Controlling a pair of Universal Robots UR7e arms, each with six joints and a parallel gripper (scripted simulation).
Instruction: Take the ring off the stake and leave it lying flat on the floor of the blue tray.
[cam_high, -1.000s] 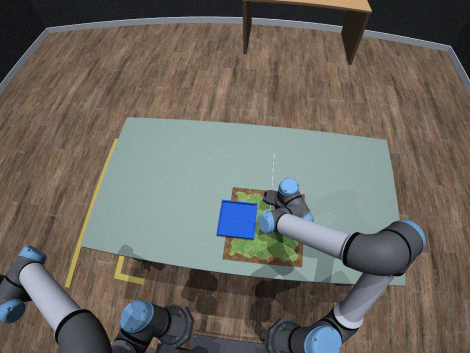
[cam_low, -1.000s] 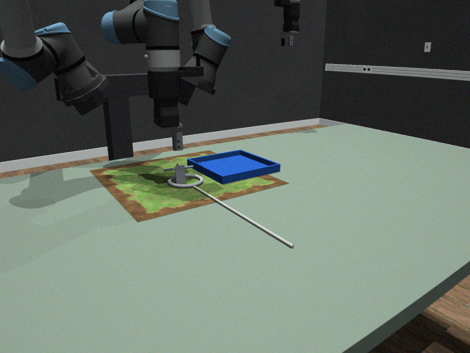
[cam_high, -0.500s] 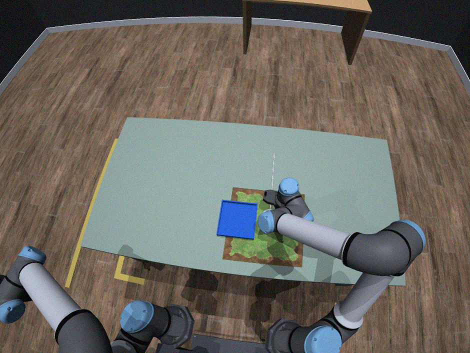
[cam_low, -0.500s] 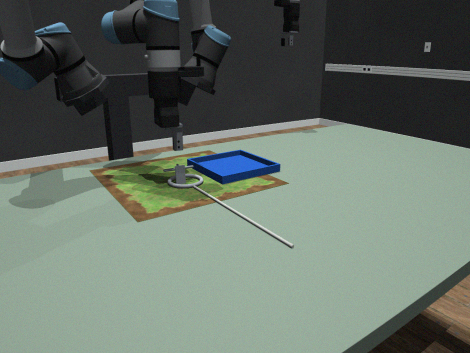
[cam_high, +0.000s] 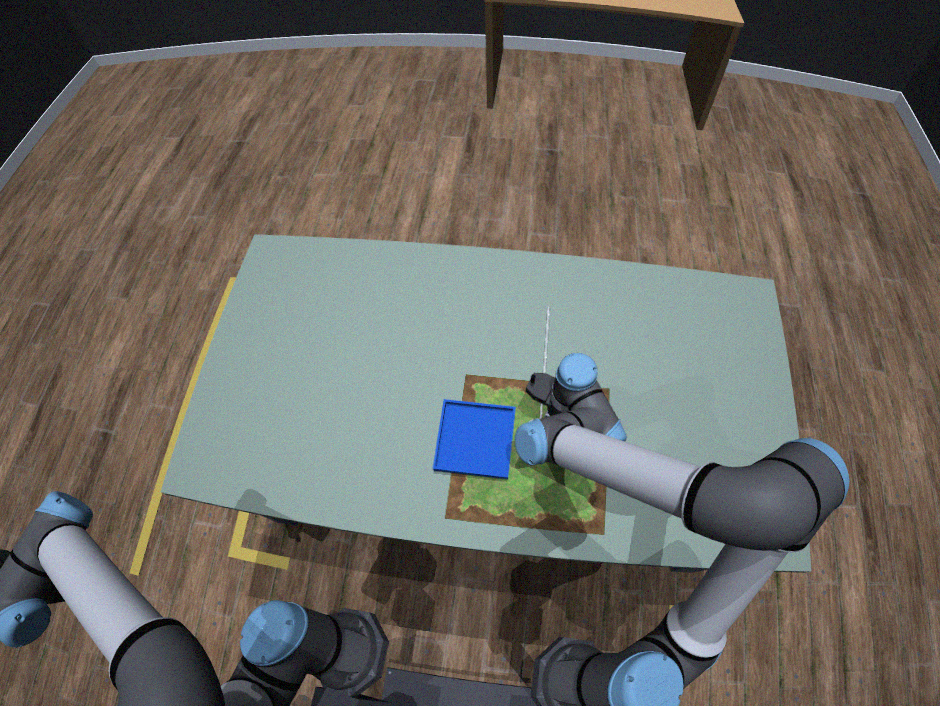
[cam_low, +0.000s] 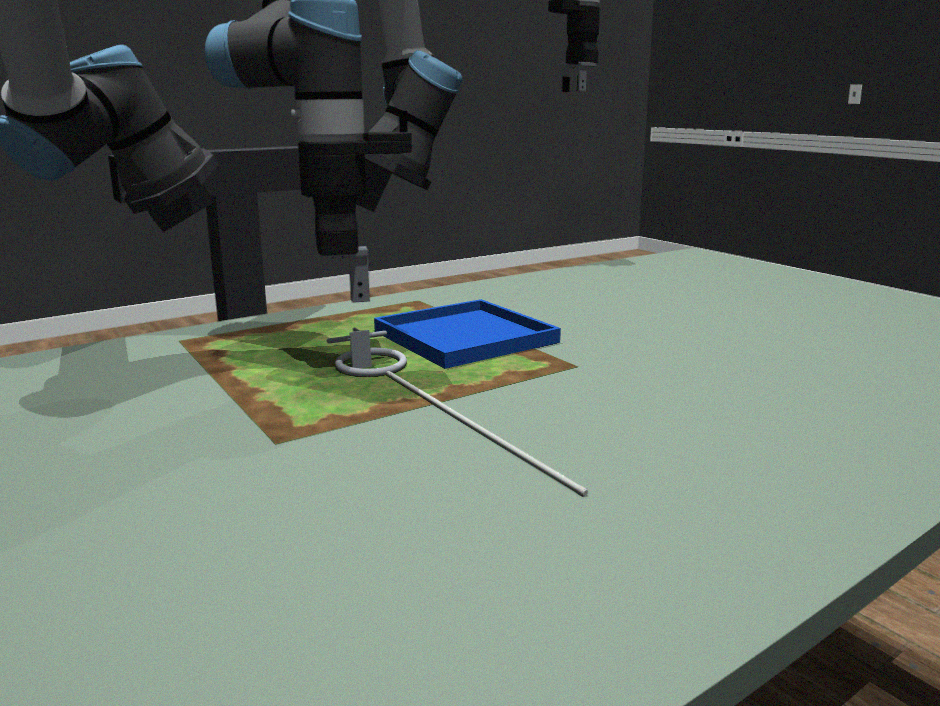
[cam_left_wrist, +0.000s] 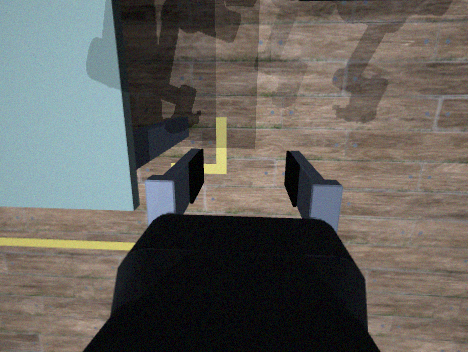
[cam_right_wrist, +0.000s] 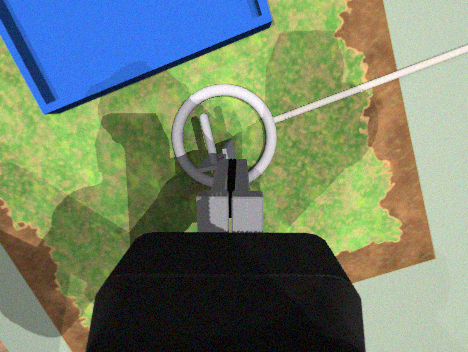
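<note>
Right now the grey stake is 80 mm below my right hand and 10 mm behind it. The rest, counted from my right hand: brown mat 120 mm below, 50 mm behind, 30 mm to the left; grey ring 100 mm below, 10 mm to the left; blue tray 180 mm to the left, 100 mm below, 30 mm behind.
</note>
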